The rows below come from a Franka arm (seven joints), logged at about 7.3 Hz.
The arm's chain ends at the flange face. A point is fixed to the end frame.
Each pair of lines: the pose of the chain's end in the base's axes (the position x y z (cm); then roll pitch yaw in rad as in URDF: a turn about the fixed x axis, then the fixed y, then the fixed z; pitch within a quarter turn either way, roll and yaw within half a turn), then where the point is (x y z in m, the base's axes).
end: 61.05 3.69 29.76 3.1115 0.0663 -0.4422
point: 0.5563 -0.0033 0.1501
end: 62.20 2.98 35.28 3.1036 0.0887 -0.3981
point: 0.5661 -0.0125 0.2065
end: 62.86 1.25 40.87 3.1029 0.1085 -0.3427
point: 0.5724 -0.0320 0.2632
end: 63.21 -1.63 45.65 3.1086 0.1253 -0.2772
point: 0.5768 -0.0629 0.3113
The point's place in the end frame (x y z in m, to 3 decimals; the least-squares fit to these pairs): -0.022 0.055 0.151
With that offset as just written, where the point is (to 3 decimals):
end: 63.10 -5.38 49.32 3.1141 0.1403 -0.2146
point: 0.577 -0.102 0.348
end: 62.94 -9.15 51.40 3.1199 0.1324 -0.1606
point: 0.579 -0.142 0.368
